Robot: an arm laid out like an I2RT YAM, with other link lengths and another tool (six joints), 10 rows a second.
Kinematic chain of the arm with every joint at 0, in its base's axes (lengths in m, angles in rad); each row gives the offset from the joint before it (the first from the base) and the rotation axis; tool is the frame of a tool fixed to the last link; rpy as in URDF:
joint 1: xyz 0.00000 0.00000 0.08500 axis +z
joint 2: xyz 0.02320 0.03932 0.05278 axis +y
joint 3: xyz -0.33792 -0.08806 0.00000 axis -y
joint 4: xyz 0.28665 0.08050 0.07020 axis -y
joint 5: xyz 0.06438 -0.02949 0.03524 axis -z
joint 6: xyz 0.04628 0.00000 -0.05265 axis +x
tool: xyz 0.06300 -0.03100 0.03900 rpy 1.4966 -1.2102 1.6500
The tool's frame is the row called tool.
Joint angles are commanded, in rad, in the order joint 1, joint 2, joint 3, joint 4, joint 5, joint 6. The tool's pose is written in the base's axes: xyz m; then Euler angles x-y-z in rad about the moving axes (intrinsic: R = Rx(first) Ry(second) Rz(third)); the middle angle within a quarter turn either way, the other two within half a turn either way. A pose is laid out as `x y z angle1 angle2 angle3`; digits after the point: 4 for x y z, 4 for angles.
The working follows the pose.
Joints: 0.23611 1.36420 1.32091 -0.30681 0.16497 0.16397
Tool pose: 0.4058 0.0440 0.4843 -2.9379 1.2457 -0.4677
Where each joint sits with the arm in this pose, in the base's axes (m; each line is computed from the numbers above, not from the rounded line before):
joint 1: 0.0000 0.0000 0.0850
joint 2: 0.0134 0.0437 0.1378
joint 3: -0.0334 -0.0582 0.4685
joint 4: 0.2291 0.0878 0.5262
joint 5: 0.3066 0.0761 0.5373
joint 6: 0.3325 0.0745 0.4721
the tool: 0.4058 0.0440 0.4843

